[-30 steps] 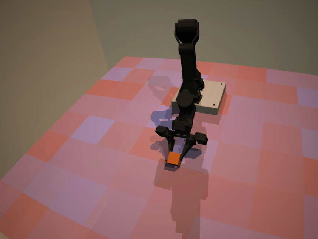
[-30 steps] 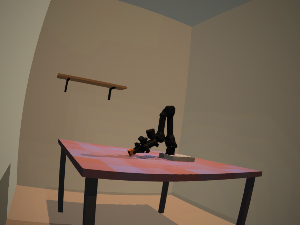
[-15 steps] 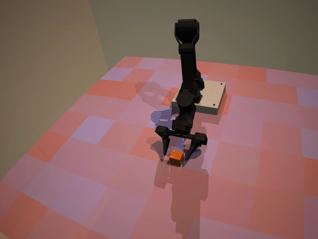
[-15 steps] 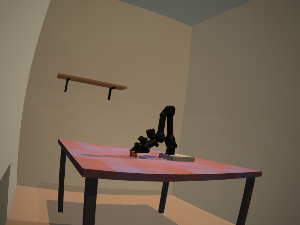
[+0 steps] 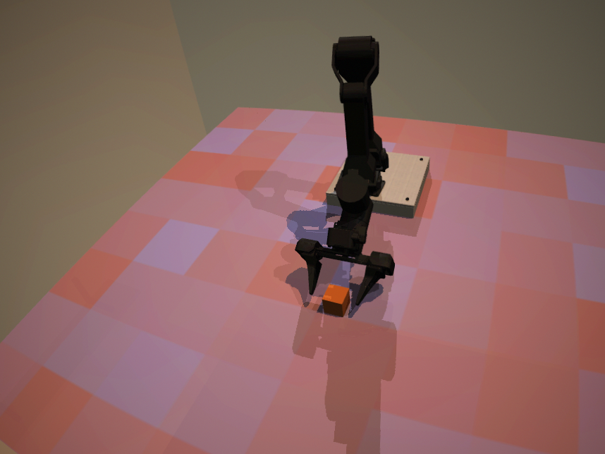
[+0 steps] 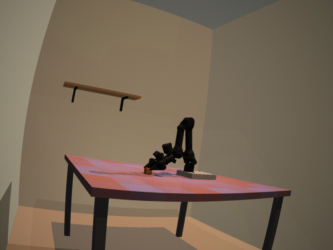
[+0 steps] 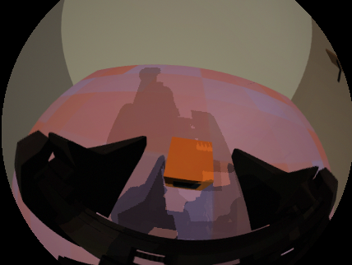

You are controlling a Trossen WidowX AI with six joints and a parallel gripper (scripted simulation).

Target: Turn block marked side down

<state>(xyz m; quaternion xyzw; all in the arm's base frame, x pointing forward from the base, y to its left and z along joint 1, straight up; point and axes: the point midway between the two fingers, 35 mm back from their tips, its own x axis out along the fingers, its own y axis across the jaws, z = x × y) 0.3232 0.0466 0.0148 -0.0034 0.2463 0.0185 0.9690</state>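
My gripper tip is now 2 cm past the orange block and 2 cm above it.
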